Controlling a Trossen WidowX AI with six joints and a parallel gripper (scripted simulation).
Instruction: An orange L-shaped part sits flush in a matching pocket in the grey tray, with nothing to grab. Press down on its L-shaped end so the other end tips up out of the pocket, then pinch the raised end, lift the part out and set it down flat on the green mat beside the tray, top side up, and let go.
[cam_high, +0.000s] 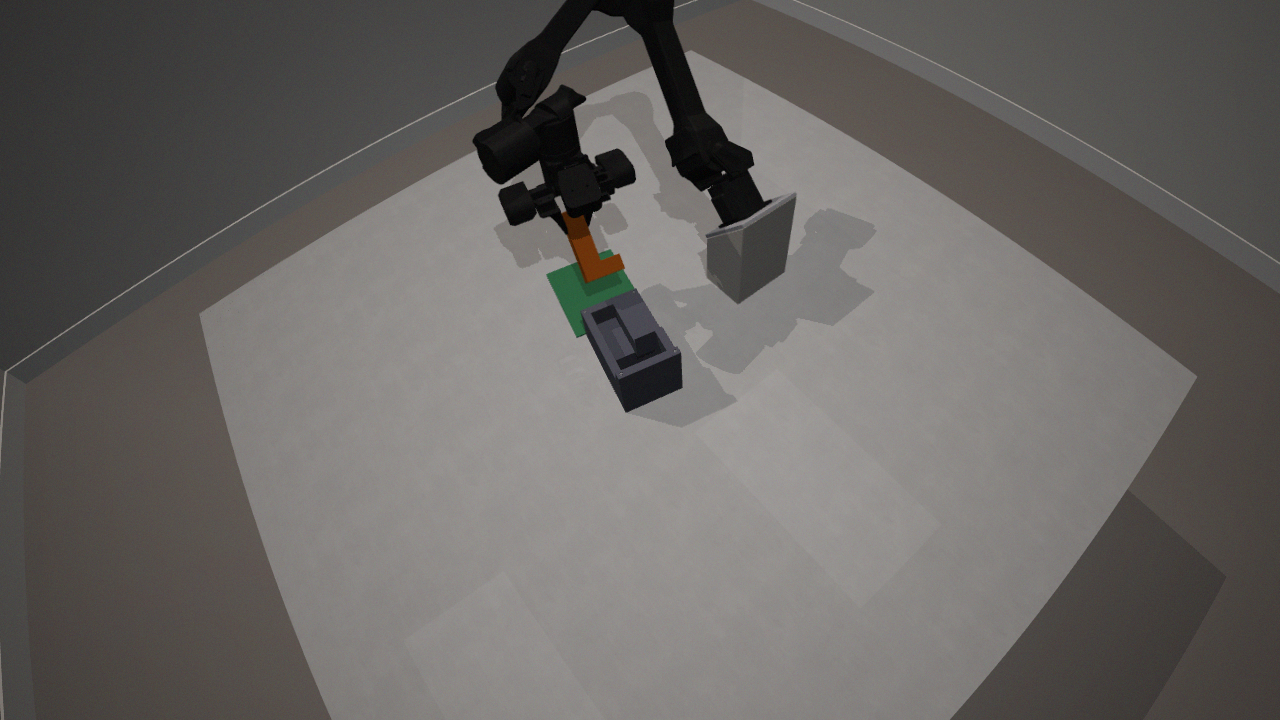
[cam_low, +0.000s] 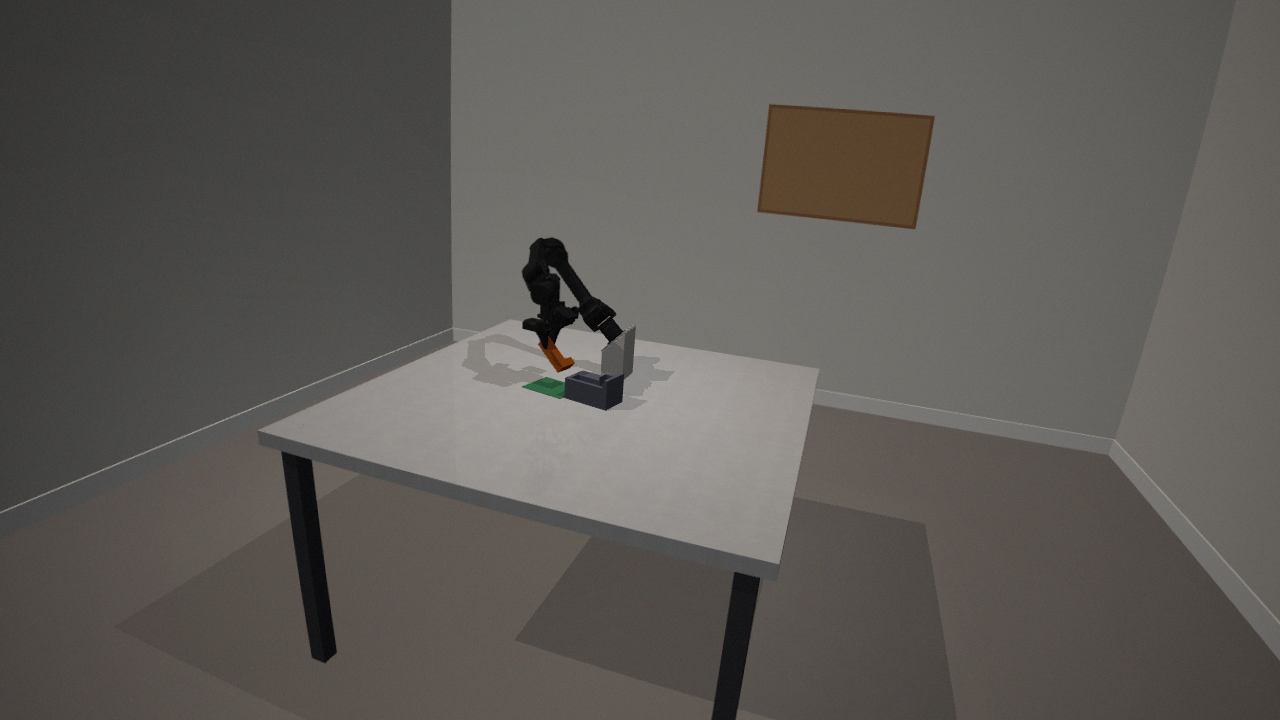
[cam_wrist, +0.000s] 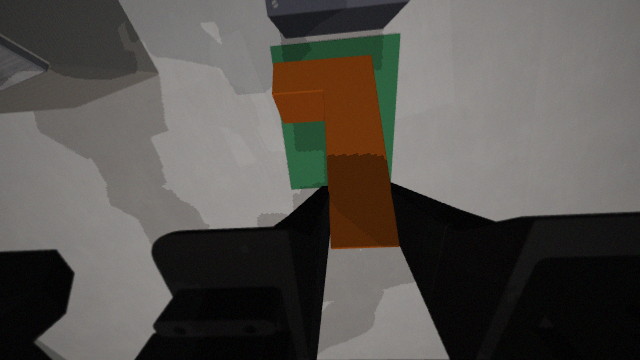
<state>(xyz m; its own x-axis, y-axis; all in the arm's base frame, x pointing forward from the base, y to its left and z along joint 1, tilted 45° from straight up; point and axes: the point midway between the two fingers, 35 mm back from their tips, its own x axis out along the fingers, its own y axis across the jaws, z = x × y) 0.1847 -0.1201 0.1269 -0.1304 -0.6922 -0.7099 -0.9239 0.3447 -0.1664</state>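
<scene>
The green mat lies 140 mm below my gripper tip and 20 mm to the left of it. Also, from my gripper tip: orange L-shaped part 30 mm to the left, 30 mm below.
</scene>
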